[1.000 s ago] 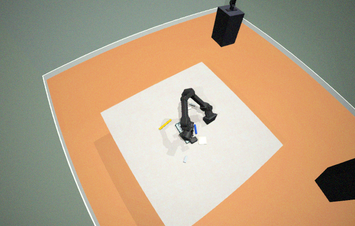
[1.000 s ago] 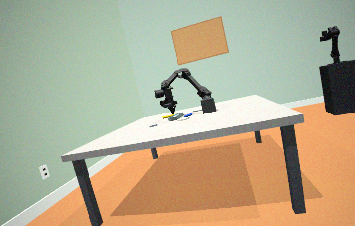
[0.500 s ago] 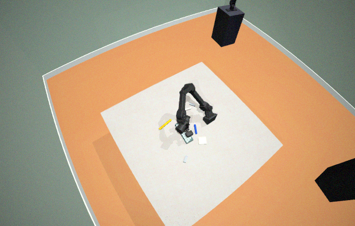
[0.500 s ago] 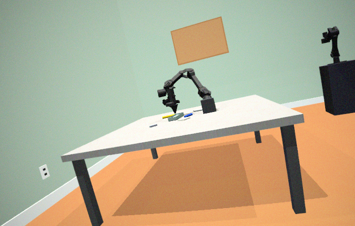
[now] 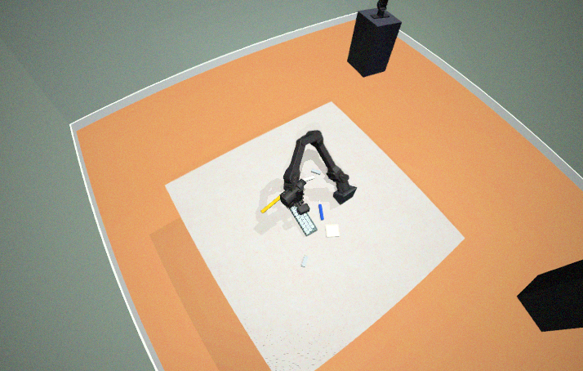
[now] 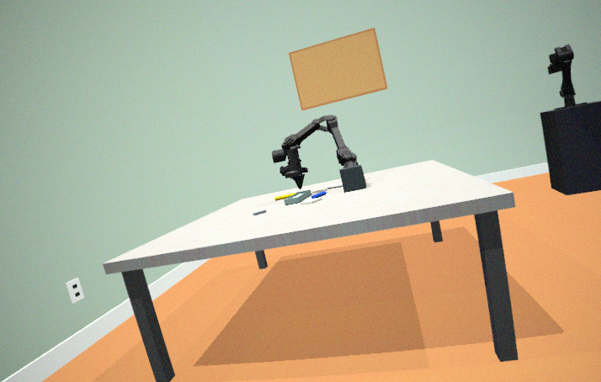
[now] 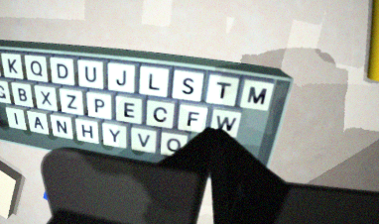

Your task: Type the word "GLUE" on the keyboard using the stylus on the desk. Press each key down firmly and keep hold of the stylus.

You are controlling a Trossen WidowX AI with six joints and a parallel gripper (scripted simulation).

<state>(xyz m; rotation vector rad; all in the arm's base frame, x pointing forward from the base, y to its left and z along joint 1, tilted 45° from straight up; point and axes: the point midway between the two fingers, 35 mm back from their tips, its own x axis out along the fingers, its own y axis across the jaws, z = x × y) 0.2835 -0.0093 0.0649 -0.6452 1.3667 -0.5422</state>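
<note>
Right now my gripper tip is 130 mm past the blue stylus, 60 mm to the right of it and 40 mm above it. From my gripper tip the other things lie so: cream block (210 mm to the left, 120 mm behind, 40 mm below); then white bar (150 mm behind, 140 mm to the right, 30 mm below); then yellow bar (110 mm ahead, 80 mm to the right, 30 mm below).
</note>
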